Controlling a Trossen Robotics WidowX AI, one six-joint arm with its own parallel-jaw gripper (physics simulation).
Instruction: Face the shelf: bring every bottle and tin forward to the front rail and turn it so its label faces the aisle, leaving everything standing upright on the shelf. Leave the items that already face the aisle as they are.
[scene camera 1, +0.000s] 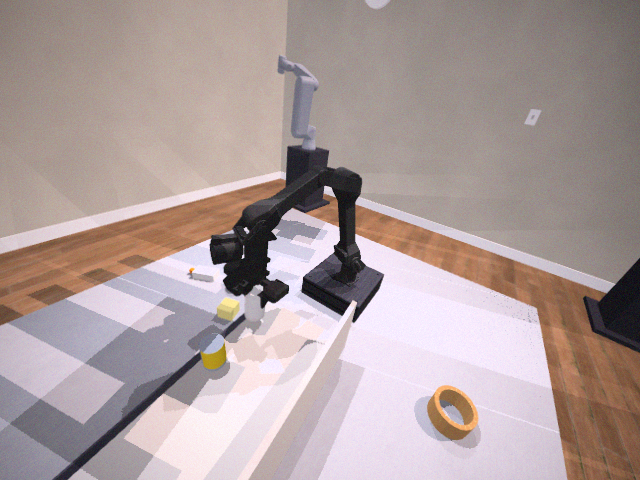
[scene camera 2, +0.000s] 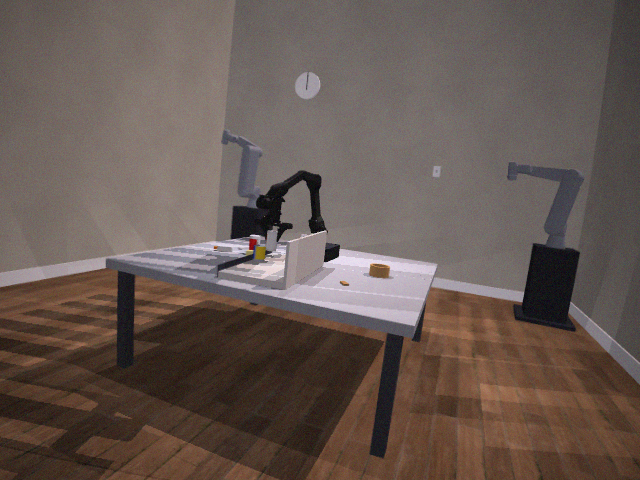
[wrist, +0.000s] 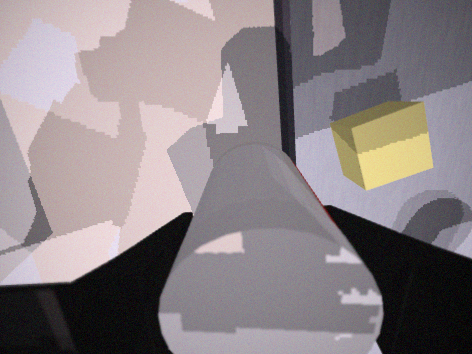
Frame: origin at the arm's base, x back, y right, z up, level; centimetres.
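Where they show: gripper, between the fingertips: (scene camera 1: 254, 302) (scene camera 2: 271, 241) (wrist: 256, 217); arm's base, origin of its link: (scene camera 1: 347, 278).
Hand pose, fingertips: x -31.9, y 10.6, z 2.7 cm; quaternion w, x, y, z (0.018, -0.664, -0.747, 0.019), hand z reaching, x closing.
Observation:
Each offset is from my fingertips to the top centre of the thing. "*": to the spot under its first point.
My gripper (scene camera 1: 254, 294) (scene camera 2: 272, 230) (wrist: 256, 217) is shut on a grey-white bottle @[dx +0.3, dy +0.1, dz +5.3 cm] (scene camera 1: 253, 308) (scene camera 2: 271, 241) (wrist: 270, 280). The bottle is upright near the far end of the shelf, close behind the dark front rail (scene camera 1: 149, 397) (scene camera 2: 235, 264) (wrist: 285, 65). A red sliver shows along its rail-side edge in the wrist view; the rest of its label is hidden. A tin @[dx -14.8, dy -3.1, dz -0.5 cm] (scene camera 1: 213, 353) (scene camera 2: 260, 252) stands upright by the rail, its yellow part turned towards scene camera 1. A red can with a white top @[* dx +6.9, dy +15.8, dz -4.2 cm] (scene camera 2: 253, 243) stands farther back; its side of the rail is unclear.
The pale back panel (scene camera 1: 315, 373) (scene camera 2: 306, 258) rises along the shelf. A yellow block @[dx -2.7, dy +9.7, dz -6.3 cm] (scene camera 1: 227, 308) (wrist: 382, 145) lies beyond the rail. A white piece with an orange tip @[dx +0.9, dy +31.3, dz -7.3 cm] (scene camera 1: 202, 276) (scene camera 2: 225, 249) lies farther off. An orange ring @[dx +15.1, dy -52.8, dz -5.1 cm] (scene camera 1: 439, 419) (scene camera 2: 379, 272) lies behind the panel.

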